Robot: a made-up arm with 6 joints. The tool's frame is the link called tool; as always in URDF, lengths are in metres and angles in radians. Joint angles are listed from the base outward.
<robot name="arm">
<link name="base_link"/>
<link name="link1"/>
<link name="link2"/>
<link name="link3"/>
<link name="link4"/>
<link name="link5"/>
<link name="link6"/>
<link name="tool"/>
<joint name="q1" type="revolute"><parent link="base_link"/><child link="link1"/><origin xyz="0.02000 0.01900 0.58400" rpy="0.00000 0.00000 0.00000"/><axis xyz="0 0 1"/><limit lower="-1.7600" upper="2.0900"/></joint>
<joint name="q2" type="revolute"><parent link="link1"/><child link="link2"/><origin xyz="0.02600 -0.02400 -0.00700" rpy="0.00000 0.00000 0.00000"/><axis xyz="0 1 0"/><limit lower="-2.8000" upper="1.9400"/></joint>
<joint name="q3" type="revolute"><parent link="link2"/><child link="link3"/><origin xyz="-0.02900 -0.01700 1.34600" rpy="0.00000 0.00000 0.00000"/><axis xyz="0 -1 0"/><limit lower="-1.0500" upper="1.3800"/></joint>
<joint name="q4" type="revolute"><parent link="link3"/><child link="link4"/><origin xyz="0.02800 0.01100 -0.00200" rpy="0.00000 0.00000 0.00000"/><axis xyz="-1 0 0"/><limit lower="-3.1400" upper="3.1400"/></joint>
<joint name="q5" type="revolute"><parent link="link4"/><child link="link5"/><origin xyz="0.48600 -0.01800 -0.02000" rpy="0.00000 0.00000 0.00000"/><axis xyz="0 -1 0"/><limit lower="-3.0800" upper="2.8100"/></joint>
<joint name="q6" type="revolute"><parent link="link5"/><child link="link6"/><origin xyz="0.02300 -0.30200 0.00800" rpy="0.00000 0.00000 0.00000"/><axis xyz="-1 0 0"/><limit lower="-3.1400" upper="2.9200"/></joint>
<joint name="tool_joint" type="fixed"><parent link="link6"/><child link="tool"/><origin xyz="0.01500 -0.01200 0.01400" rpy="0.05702 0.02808 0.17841"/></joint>
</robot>
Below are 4 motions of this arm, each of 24 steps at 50 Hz.
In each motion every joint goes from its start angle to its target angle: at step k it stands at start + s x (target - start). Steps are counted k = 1, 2, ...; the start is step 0. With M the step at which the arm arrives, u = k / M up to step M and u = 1 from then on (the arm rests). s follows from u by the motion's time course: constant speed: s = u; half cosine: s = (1 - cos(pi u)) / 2; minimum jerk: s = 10 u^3 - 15 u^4 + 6 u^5.
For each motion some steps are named. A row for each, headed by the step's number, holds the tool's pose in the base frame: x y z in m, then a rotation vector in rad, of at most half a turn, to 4 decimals.
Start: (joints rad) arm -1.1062 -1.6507 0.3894 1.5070 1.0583 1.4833
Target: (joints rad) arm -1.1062 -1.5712 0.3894 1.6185 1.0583 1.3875
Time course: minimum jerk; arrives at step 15
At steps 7, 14, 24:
7: -0.8012 1.6333 0.8245 1.3547 -0.0231 1.0642
14: -0.7775 1.6295 0.9059 1.4436 -0.0727 1.0271
24: -0.7774 1.6295 0.9062 1.4440 -0.0729 1.0269

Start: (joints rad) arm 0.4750 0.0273 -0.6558 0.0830 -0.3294 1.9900
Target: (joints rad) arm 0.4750 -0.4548 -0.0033 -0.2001 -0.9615 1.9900
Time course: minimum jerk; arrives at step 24
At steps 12, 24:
12: 0.3975 -0.1579 1.7708 -1.9502 0.2493 1.1400
24: 0.1175 -0.2881 1.9176 -1.8422 -0.0324 0.9943

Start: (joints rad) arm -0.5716 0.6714 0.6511 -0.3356 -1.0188 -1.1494
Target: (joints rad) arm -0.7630 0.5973 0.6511 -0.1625 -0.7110 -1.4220
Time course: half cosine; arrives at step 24
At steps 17, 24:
17: 0.7750 -1.1191 1.6030 1.7499 -0.0442 -0.8386
24: 0.7190 -1.1388 1.6337 1.7429 -0.1702 -0.8444

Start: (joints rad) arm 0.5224 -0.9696 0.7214 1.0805 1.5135 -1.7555
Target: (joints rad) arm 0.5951 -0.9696 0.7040 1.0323 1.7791 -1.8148
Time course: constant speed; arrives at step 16
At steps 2, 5, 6, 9, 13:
2: -1.1493 -0.8682 1.7971 -0.7393 -1.7479 2.1423
5: -1.1333 -0.8845 1.7966 -0.7786 -1.7420 2.1912
6: -1.1279 -0.8898 1.7965 -0.7920 -1.7400 2.2073
9: -1.1115 -0.9058 1.7960 -0.8334 -1.7338 2.2545
13: -1.0891 -0.9266 1.7953 -0.8910 -1.7252 2.3152

